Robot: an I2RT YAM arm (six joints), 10 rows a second.
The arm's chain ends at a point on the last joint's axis. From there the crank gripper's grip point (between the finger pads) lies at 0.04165 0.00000 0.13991 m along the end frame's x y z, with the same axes.
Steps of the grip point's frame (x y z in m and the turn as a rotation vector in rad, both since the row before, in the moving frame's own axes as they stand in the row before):
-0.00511, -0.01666, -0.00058, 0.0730, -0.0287, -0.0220
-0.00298, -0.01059, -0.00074, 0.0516, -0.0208, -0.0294
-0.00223, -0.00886, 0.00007, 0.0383, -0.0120, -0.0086
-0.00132, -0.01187, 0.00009, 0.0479, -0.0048, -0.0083
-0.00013, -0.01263, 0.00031, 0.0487, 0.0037, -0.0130
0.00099, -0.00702, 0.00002, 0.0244, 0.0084, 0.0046
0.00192, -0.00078, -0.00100, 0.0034, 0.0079, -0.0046
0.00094, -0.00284, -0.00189, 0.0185, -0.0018, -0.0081
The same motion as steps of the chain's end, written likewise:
-0.00096, -0.00554, -0.00131, 0.0730, -0.0287, -0.0220
0.00006, -0.00217, -0.00136, 0.0516, -0.0208, -0.0294
-0.00052, -0.00314, -0.00031, 0.0383, -0.0120, -0.0086
-0.00062, -0.00482, 0.00006, 0.0479, -0.0048, -0.0083
-0.00060, -0.00528, 0.00064, 0.0487, 0.0037, -0.0130
-0.00019, -0.00381, 0.00041, 0.0244, 0.0084, 0.0046
0.00082, -0.00011, -0.00067, 0.0034, 0.0079, -0.0046
0.00120, 0.00009, -0.00194, 0.0185, -0.0018, -0.0081

